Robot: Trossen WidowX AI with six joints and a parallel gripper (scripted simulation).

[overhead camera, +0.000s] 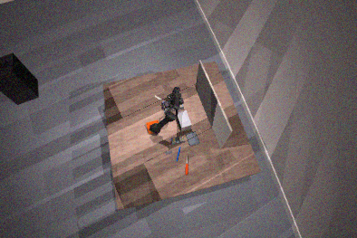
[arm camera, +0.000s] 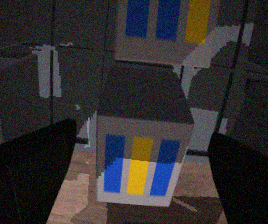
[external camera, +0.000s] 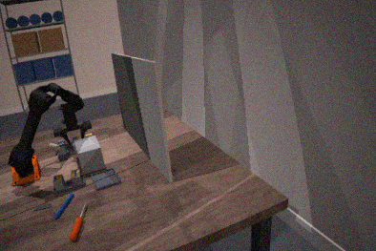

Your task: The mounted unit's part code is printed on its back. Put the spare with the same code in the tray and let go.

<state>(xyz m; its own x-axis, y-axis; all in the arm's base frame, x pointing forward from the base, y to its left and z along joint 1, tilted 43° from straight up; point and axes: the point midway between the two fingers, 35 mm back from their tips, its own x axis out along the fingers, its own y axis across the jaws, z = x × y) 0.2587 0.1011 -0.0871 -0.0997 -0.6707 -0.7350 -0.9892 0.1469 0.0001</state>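
Now: gripper tip right at the grey spare block. From my gripper tip the other things lie so: upright panel: 280 mm ahead, 210 mm to the right, 180 mm above; then dark-rimmed tray: 370 mm to the right, 40 mm below, 40 mm ahead.
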